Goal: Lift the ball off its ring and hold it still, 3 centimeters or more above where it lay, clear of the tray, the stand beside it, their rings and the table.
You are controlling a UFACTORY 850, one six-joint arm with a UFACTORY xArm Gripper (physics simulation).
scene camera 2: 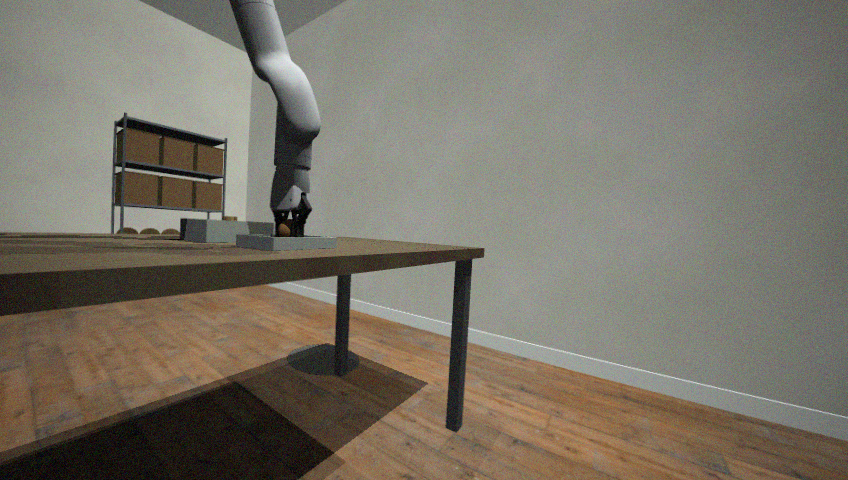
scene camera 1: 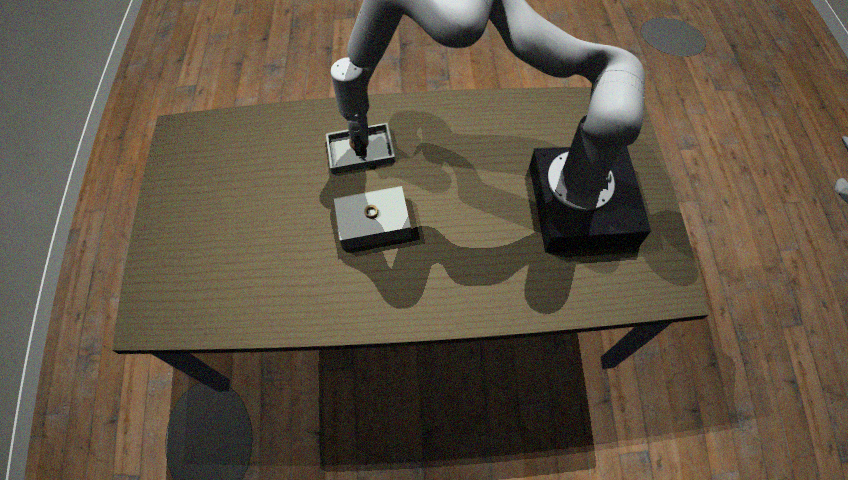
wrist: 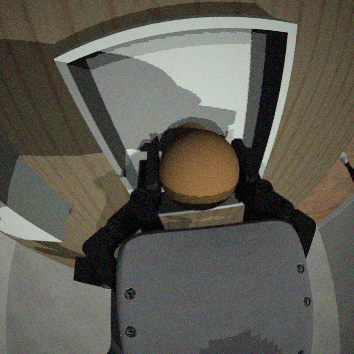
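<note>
The orange-brown ball (scene camera 1: 351,144) (scene camera 2: 284,230) (wrist: 200,170) is low in the shallow grey tray (scene camera 1: 380,162) (scene camera 2: 255,243) (wrist: 291,65), towards one wall. My gripper (scene camera 1: 359,151) (scene camera 2: 290,228) (wrist: 194,152) points down into the tray and is shut on the ball, with one black finger against each side of it in the wrist view. The ball's ring is mostly hidden beneath it, and I cannot see a gap under the ball. The box-like stand (scene camera 1: 389,226) (scene camera 2: 208,230) beside the tray carries its own small ring (scene camera 1: 365,212) (scene camera 2: 229,218), with no ball on it.
The tray and stand rest on the wooden table (scene camera 1: 238,285) (scene camera 2: 410,254). The arm's black base block (scene camera 1: 595,237) stands at the table's right side in the first scene view. A shelf rack (scene camera 2: 226,172) with brown boxes stands beyond the table against the wall.
</note>
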